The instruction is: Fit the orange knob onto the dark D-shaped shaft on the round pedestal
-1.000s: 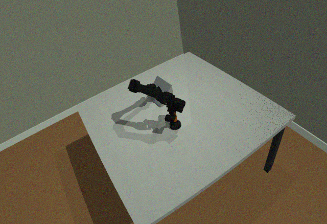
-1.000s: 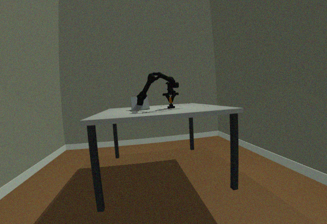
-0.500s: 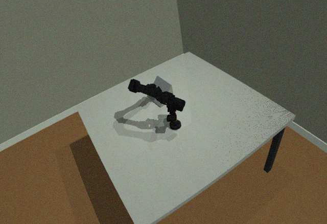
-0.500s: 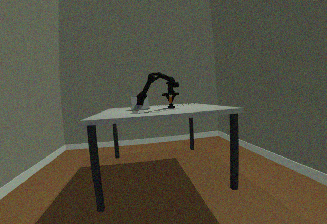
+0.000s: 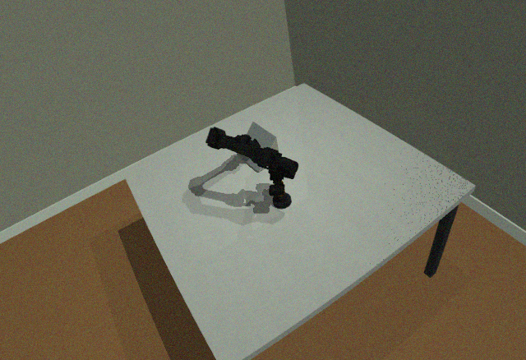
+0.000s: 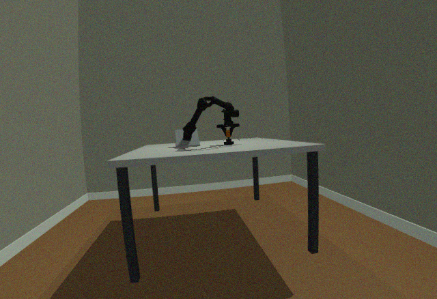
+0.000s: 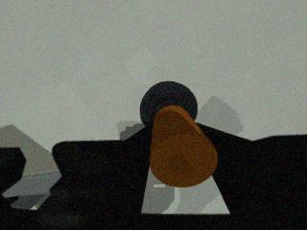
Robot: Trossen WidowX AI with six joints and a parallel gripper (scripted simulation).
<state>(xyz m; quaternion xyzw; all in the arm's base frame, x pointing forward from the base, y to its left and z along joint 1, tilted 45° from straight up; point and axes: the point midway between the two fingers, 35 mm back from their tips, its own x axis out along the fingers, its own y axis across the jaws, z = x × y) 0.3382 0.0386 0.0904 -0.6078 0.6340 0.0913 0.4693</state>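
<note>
Right now the orange knob is 2 cm above my gripper tip. From my gripper tip the other things lie so: dark round pedestal: 4 cm below.
</note>
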